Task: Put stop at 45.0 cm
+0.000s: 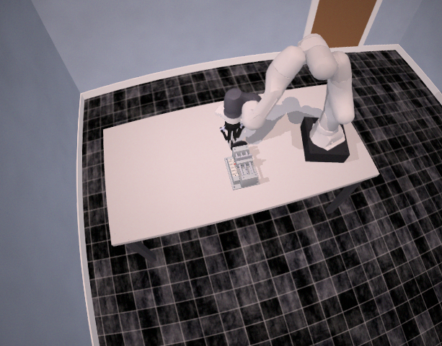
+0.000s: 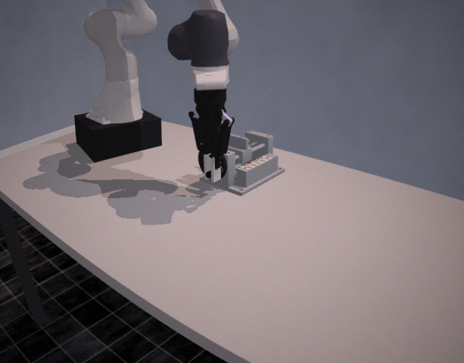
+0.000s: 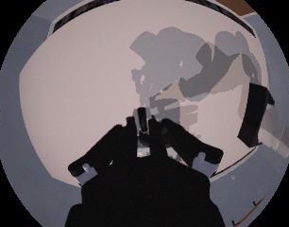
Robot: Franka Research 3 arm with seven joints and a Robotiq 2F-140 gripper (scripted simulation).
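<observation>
Now: hand 130 mm to the right of the grey stop fixture, 10 mm below it and 10 mm past it. The rest, counted from my hand: black handwheel (20 mm to the left, 10 mm below, 10 mm behind).
</observation>
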